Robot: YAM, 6 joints.
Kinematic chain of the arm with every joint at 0, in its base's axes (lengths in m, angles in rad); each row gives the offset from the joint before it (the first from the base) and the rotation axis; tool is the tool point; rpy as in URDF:
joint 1: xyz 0 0 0.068 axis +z
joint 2: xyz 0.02 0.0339 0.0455 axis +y
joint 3: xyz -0.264 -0.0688 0 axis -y
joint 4: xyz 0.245 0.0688 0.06 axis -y
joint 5: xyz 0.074 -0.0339 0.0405 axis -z
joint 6: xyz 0.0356 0 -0.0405 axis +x
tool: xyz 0 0 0 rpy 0 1.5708 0
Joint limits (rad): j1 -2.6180..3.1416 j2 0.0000..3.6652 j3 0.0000..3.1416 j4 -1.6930..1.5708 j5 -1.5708..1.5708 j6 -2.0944..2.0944
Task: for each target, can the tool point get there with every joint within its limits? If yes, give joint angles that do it. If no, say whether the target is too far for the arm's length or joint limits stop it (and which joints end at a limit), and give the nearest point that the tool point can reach.
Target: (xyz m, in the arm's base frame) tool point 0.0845 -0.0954 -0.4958
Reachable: no: joint limits stop it (at a limit: joint 2) | nearest point 0.1058 -0.1195 -0.3692 | short by 0.131 m
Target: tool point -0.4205 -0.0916 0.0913
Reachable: no: joint limits stop it (at a limit: joint 1) | nearest point -0.4205 -0.0356 0.0913 | short by 0.056 m
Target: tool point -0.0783 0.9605 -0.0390
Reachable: no: too far | nearest point -0.0518 0.6357 0.0137 | short by 0.330 m
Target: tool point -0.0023 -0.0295 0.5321
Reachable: yes | joints -2.0906 0.6465 1.4977 -0.5111 -0.3630 0.1335
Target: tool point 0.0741 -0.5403 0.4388
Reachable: yes | joints -1.4522 2.6503 2.8945 0.6329 -0.2740 -0.7997
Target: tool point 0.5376 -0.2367 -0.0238
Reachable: yes | joints -0.4063 2.9863 2.0914 0.6683 0.1398 -0.8756
